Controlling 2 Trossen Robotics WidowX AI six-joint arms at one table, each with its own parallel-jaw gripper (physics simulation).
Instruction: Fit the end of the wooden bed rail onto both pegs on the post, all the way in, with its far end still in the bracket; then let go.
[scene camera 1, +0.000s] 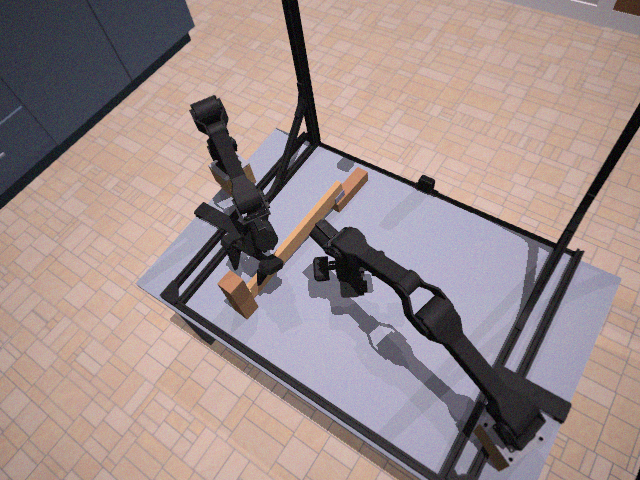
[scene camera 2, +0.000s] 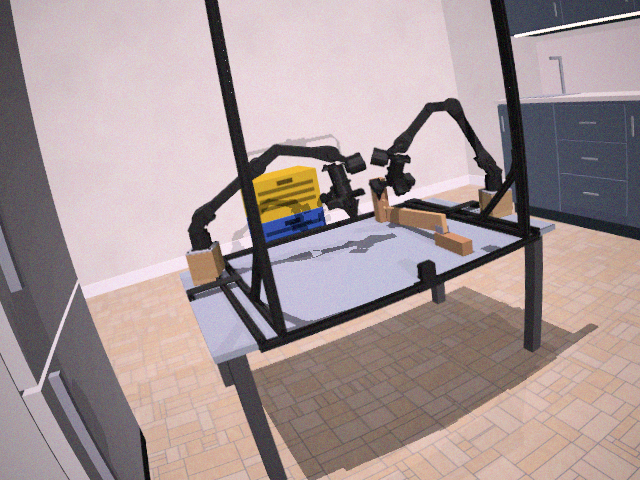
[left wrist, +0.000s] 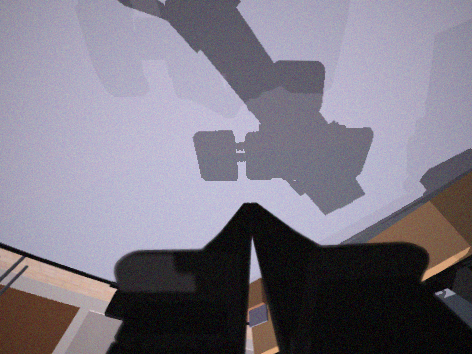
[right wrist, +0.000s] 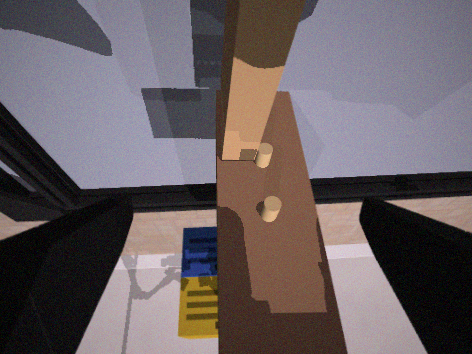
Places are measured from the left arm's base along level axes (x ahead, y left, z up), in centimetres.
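Where they show: left gripper, fingertip midpoint: (scene camera 2: 355, 221) (left wrist: 250, 209); right gripper, fingertip midpoint: (scene camera 1: 247, 277) (scene camera 2: 388, 198) (right wrist: 248, 207); left arm's base at its link origin: (scene camera 1: 513, 431) (scene camera 2: 202, 247); right arm's base at its link origin: (scene camera 2: 494, 189).
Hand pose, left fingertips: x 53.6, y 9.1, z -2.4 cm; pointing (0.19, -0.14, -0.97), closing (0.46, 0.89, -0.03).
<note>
Things, the pixels of their centre, and the offset from my left fingertips. "spot": a spot on its surface instead. Level surfaces: height alone.
- wooden rail at the middle of its body: (left wrist: 370, 272) (scene camera 1: 295, 238) (scene camera 2: 413, 218) dz -4.2, dx +21.3, dy +7.3 cm
- small grey bracket at a spot on its surface: (left wrist: 258, 315) (scene camera 2: 438, 229) spot: dz -3.9, dx +27.0, dy -11.5 cm
- upper peg at a spot on its surface: (right wrist: 264, 155) spot: dz -3.2, dx +12.7, dy +26.7 cm
- lower peg at a spot on its surface: (right wrist: 271, 209) spot: dz -0.1, dx +12.8, dy +26.7 cm
- wooden bracket block at the middle of its body: (left wrist: 241, 312) (scene camera 2: 452, 238) (scene camera 1: 348, 187) dz -6.2, dx +30.5, dy -16.6 cm
- table at its surface level: dz -9.6 cm
- small black block at a spot on its surface: (scene camera 2: 427, 270) (scene camera 1: 429, 180) spot: dz -5.9, dx +17.8, dy -39.5 cm
A wooden rail (scene camera 1: 305, 227) (scene camera 2: 416, 219) (right wrist: 254, 100) spans from the post (scene camera 1: 237, 293) (scene camera 2: 380, 209) (right wrist: 295, 270) to the small grey bracket (scene camera 1: 339, 196) (scene camera 2: 440, 229) (left wrist: 258, 315) on a wooden block, its far end at the bracket. In the right wrist view its near end is beside the upper peg (right wrist: 264, 155); the lower peg (right wrist: 271, 209) stands bare. Both pegs stick out uncovered. My right gripper (scene camera 1: 248, 268) (scene camera 2: 390, 190) (right wrist: 248, 207) is open and empty above the rail's near end, by the post. My left gripper (scene camera 2: 353, 214) (left wrist: 250, 209) is shut and empty, off to the rail's side.
The wooden bracket block (scene camera 1: 356, 184) (scene camera 2: 454, 243) lies on the table (scene camera 1: 454, 258) (scene camera 2: 341, 279). A black frame with uprights edges the table. A small black block (scene camera 1: 425, 183) (scene camera 2: 427, 270) sits on one frame bar. Yellow and blue crates (scene camera 2: 286, 193) stand beyond the table.
</note>
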